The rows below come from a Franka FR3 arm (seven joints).
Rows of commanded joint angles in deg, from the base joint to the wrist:
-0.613 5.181 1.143 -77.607 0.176 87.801 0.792
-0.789 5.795 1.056 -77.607 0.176 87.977 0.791
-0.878 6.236 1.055 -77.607 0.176 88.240 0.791
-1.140 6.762 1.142 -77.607 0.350 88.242 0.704
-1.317 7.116 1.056 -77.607 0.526 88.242 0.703
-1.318 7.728 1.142 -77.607 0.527 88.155 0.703
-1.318 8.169 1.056 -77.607 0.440 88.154 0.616
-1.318 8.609 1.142 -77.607 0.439 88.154 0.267
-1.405 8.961 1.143 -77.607 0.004 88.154 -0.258
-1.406 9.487 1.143 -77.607 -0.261 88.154 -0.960
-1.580 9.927 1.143 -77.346 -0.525 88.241 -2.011
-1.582 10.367 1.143 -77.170 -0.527 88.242 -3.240
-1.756 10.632 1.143 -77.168 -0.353 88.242 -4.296
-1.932 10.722 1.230 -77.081 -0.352 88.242 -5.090
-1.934 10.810 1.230 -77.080 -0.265 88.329 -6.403
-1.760 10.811 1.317 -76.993 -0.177 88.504 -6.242
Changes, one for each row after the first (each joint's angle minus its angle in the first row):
-0.176 0.614 -0.087 0.000 0.000 0.176 -0.001
-0.265 1.055 -0.088 0.000 0.000 0.439 -0.001
-0.527 1.581 -0.001 0.000 0.174 0.441 -0.088
-0.704 1.935 -0.087 0.000 0.350 0.441 -0.089
-0.705 2.547 -0.001 0.000 0.351 0.354 -0.089
-0.705 2.988 -0.087 0.000 0.264 0.353 -0.176
-0.705 3.428 -0.001 0.000 0.263 0.353 -0.525
-0.792 3.780 0.000 0.000 -0.172 0.353 -1.050
-0.793 4.306 0.000 0.000 -0.437 0.353 -1.752
-0.967 4.746 0.000 0.261 -0.701 0.440 -2.803
-0.969 5.186 0.000 0.437 -0.703 0.441 -4.032
-1.143 5.451 0.000 0.439 -0.529 0.441 -5.088
-1.319 5.541 0.087 0.526 -0.528 0.441 -5.882
-1.321 5.629 0.087 0.527 -0.441 0.528 -7.195
-1.147 5.630 0.174 0.614 -0.353 0.703 -7.034

